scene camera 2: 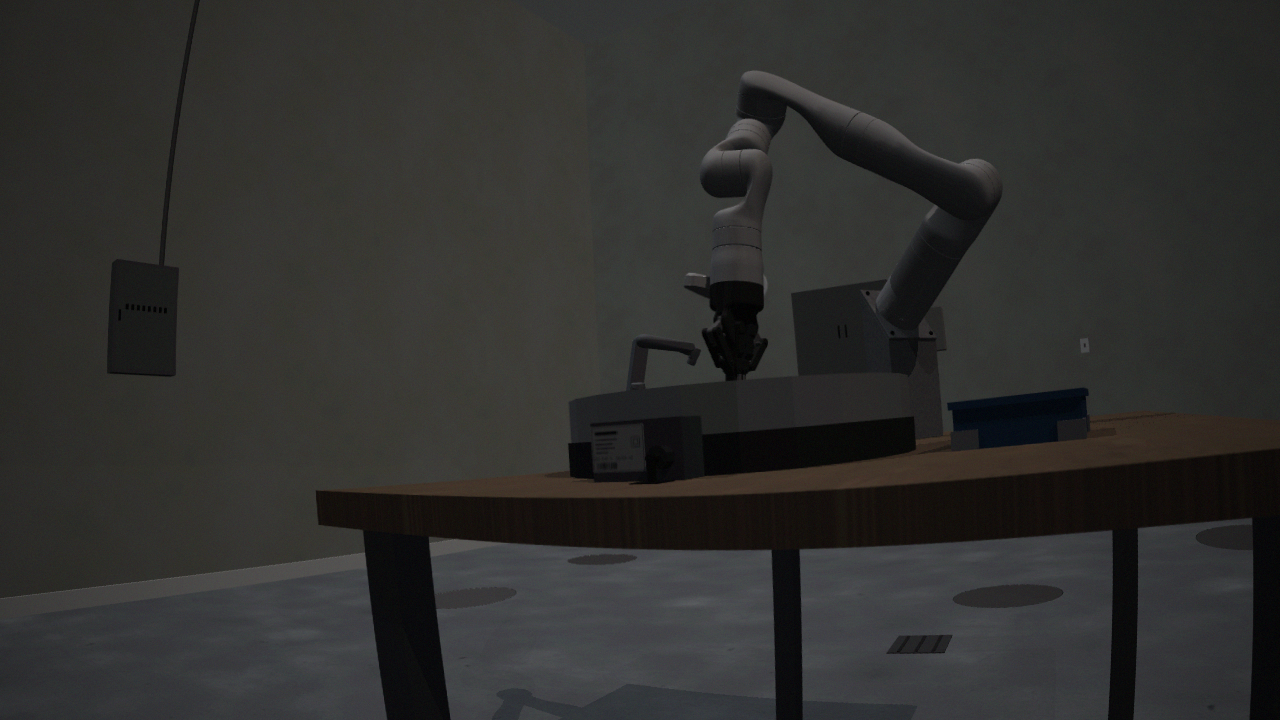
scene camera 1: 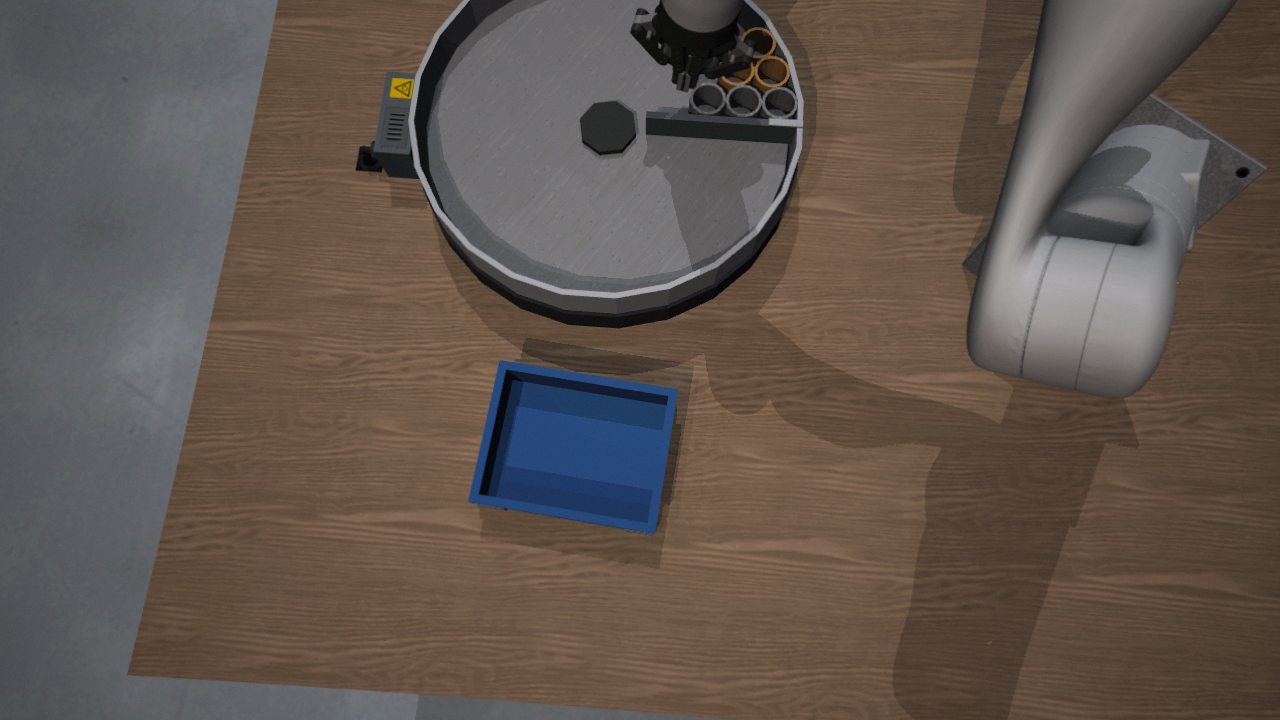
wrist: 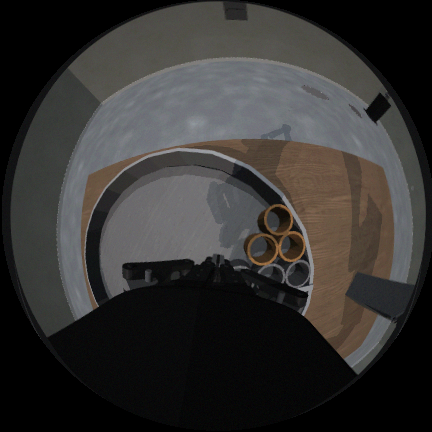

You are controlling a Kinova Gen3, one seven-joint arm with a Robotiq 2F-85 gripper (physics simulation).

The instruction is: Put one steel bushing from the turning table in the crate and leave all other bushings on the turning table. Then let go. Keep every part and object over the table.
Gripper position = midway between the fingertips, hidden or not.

Observation:
I see my gripper [scene camera 1: 684, 83] and a blue crate [scene camera 1: 575, 446].
My gripper shows as well in the wrist view [wrist: 216, 261].

